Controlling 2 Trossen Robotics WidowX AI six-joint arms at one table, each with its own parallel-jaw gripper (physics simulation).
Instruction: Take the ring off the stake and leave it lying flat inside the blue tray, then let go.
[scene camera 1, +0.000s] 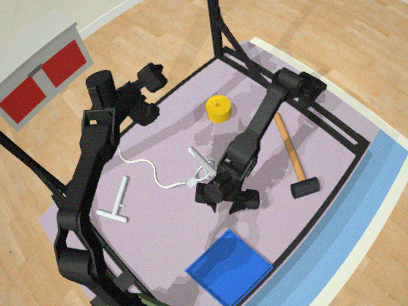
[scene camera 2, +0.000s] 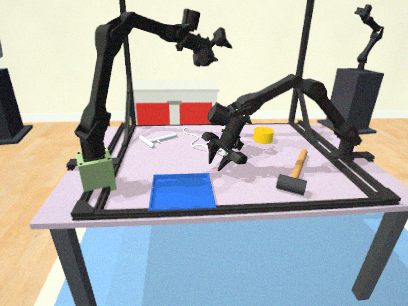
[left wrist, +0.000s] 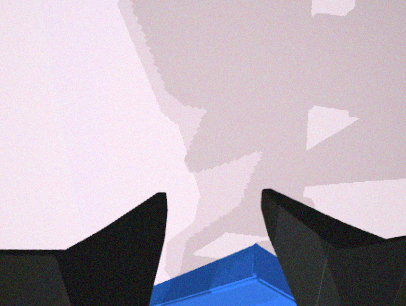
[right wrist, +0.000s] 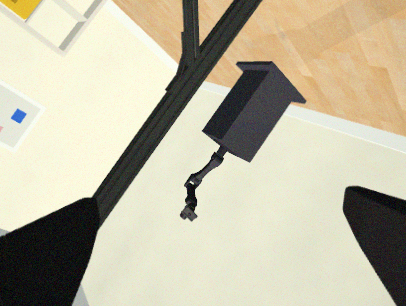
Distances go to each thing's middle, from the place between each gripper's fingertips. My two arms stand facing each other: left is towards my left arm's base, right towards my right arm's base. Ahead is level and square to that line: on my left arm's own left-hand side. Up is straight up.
My left hand is 140 mm to the left of the blue tray (scene camera 1: 229, 264) and 130 mm short of it. The rest, counted from my left hand: hammer (scene camera 1: 304, 187) 290 mm to the left, 90 mm ahead, 10 mm above.
Now: the hammer 36 cm ahead of my right hand, 18 cm to the left of it and 36 cm below it. The rest, counted from my right hand: blue tray 40 cm ahead, 25 cm to the right, 37 cm below.
